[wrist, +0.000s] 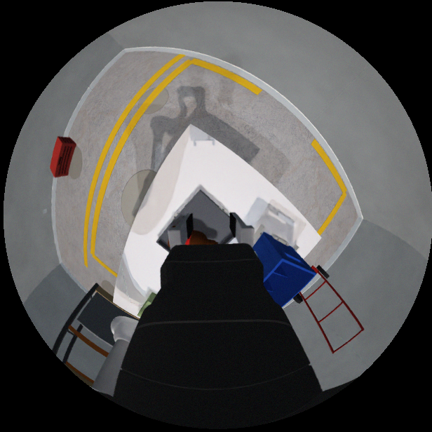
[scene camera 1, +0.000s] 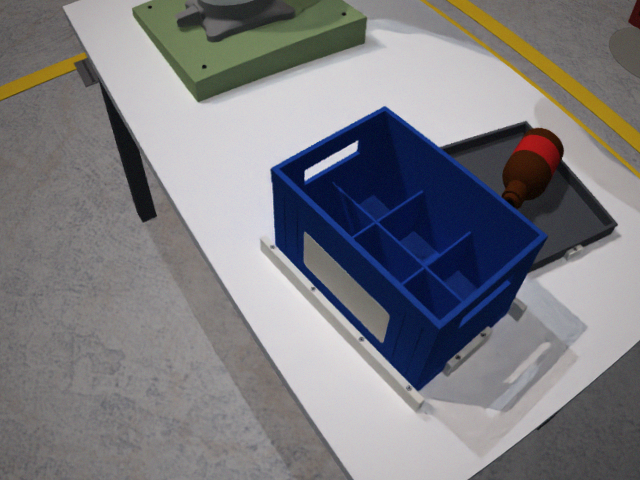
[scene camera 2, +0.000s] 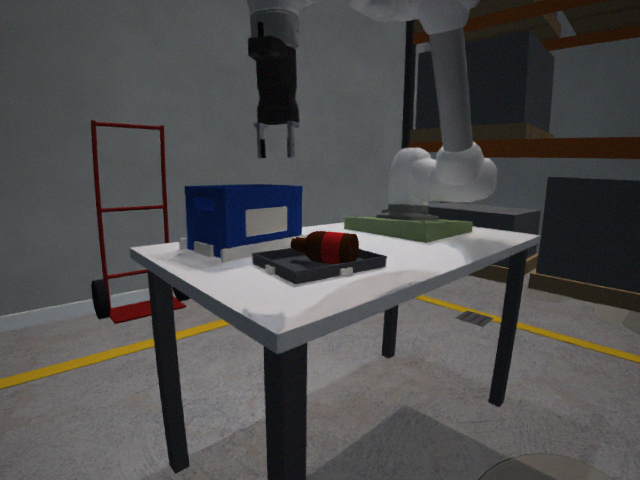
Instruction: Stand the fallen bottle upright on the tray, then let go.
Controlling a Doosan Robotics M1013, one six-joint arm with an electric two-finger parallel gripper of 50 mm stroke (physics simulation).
A brown bottle [scene camera 1: 528,171] is 92 cm from the lens. A pale rail [scene camera 1: 365,349]: 74 cm from the lens. The marked spots on the pale rail and the brown bottle are 37 cm apart.
